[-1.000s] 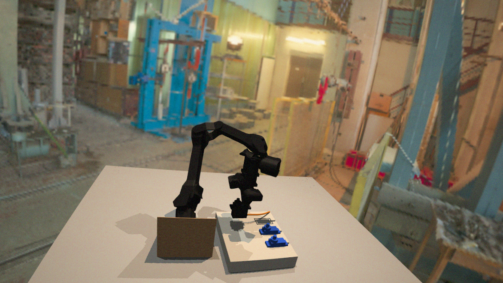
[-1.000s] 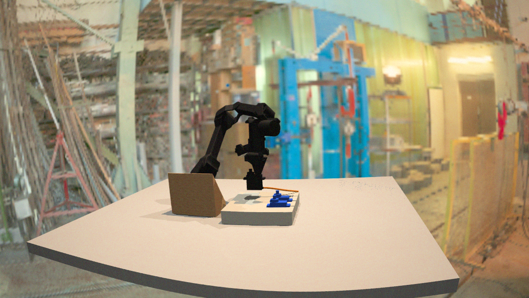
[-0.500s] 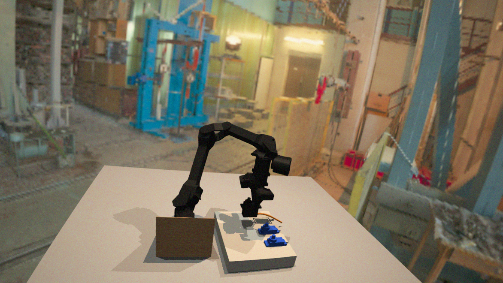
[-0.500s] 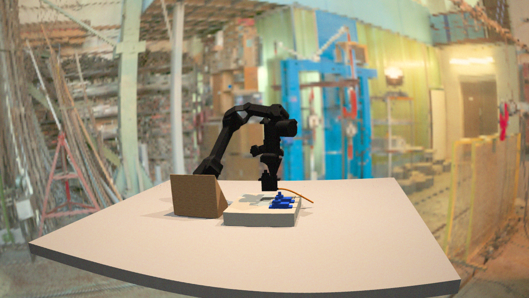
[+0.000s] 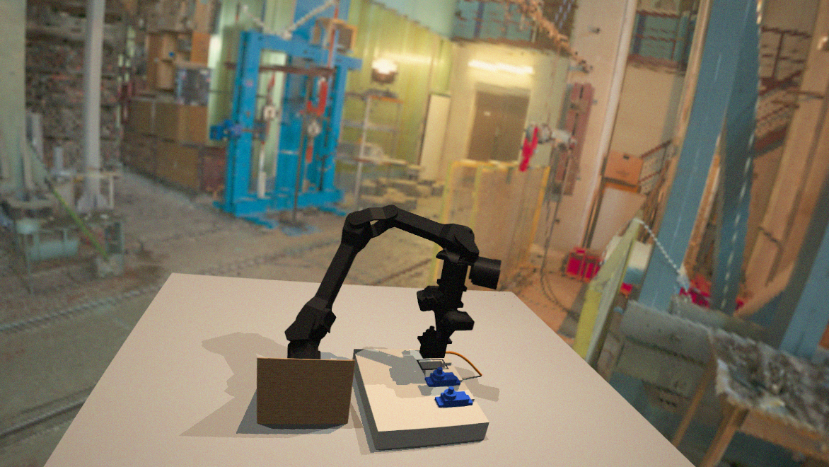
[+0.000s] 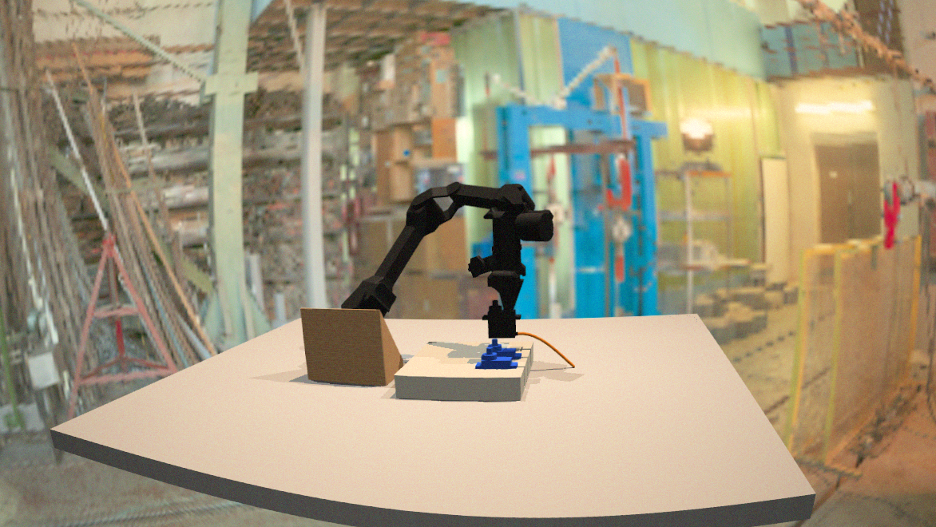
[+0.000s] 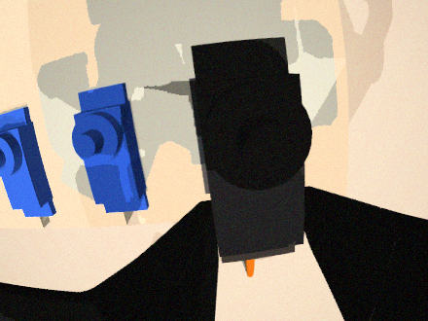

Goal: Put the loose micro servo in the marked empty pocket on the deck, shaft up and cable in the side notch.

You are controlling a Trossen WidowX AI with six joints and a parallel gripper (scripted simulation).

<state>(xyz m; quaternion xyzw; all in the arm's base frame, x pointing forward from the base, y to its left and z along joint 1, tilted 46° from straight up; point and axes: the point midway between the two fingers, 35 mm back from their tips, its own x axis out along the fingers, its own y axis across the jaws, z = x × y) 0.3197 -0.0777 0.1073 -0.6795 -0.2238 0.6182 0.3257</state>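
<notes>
Right now the deck is 12 cm behind my gripper tip, 10 cm below it and 6 cm to the right of it.
</notes>
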